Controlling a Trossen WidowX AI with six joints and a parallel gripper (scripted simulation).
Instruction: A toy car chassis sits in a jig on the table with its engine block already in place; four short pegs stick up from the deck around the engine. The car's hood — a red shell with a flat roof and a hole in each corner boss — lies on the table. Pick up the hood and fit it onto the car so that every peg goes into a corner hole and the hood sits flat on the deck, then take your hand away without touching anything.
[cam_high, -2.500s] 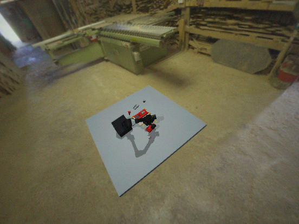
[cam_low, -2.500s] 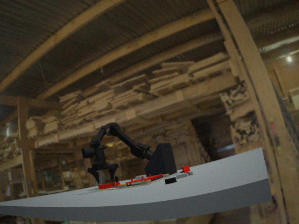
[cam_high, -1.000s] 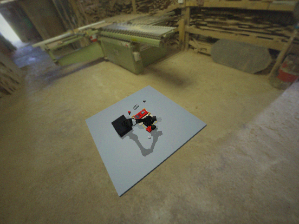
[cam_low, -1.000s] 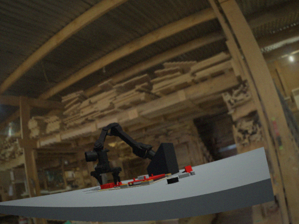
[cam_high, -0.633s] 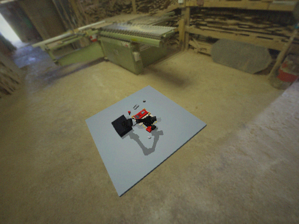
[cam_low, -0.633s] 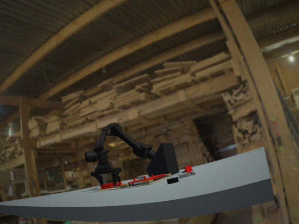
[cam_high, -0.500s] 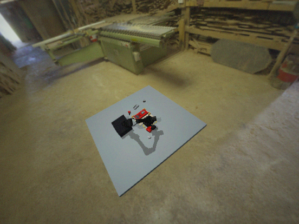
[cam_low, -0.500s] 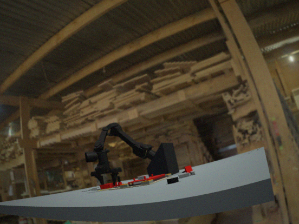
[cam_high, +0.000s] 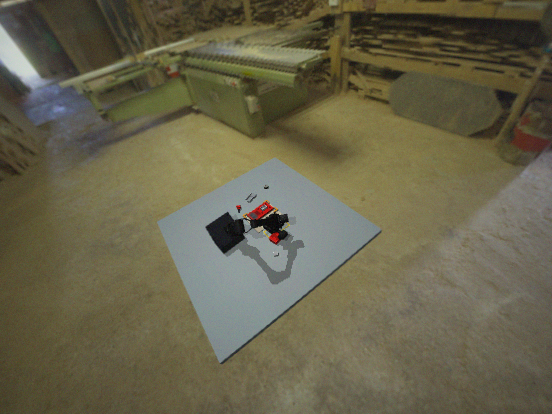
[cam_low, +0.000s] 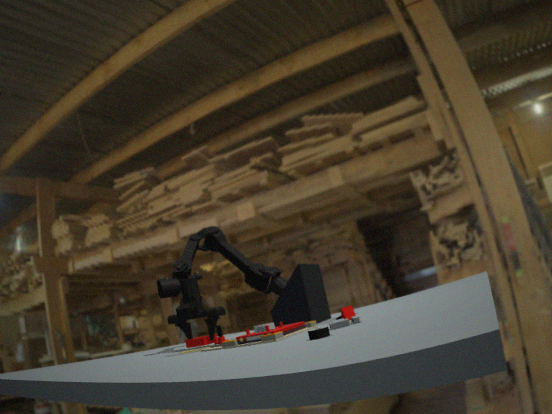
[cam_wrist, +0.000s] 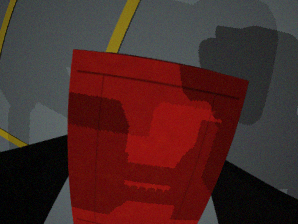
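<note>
My gripper tip is now 90 mm past the white piece, 100 mm to the left of it and 10 mm above it. Round my gripper tip: black wheel 280 mm ahead, 510 mm to the left, 10 mm below; red hood 10 mm above.
</note>
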